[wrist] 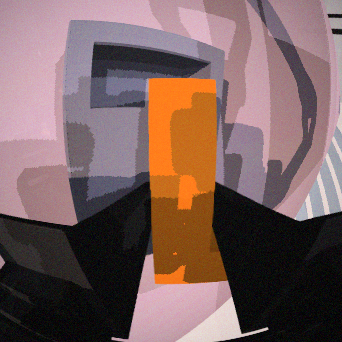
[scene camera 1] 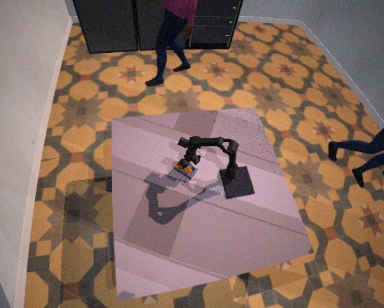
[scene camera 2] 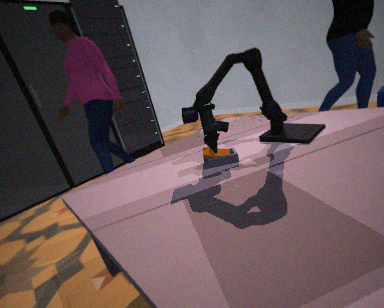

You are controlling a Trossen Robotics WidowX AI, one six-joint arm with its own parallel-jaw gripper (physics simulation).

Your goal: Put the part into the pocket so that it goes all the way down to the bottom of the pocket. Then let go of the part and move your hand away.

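Note:
The orange part (scene camera 1: 188, 169) (scene camera 2: 223, 152) (wrist: 182, 135) is a long bar in the wrist view, held level at the top of the grey block (scene camera 1: 192, 175) (scene camera 2: 222, 161) (wrist: 77, 107). My gripper (scene camera 1: 185, 164) (scene camera 2: 213, 150) (wrist: 180, 188) is shut on the part, with a black finger on each side. In the wrist view the part covers the right side of the block, and its near end reaches past the fingers. The dark pocket opening (wrist: 120, 60) shows to the left of and beyond the part's far end. The part's underside and its depth in the pocket are hidden.
The block stands on a pink table (scene camera 1: 210, 240) (scene camera 2: 165, 240). The arm's black base plate (scene camera 1: 238, 183) (scene camera 2: 300, 132) is to the right of the block. Shadows of the arm fall across the table. Two people and dark cabinets (scene camera 1: 110, 25) stand beyond the table.

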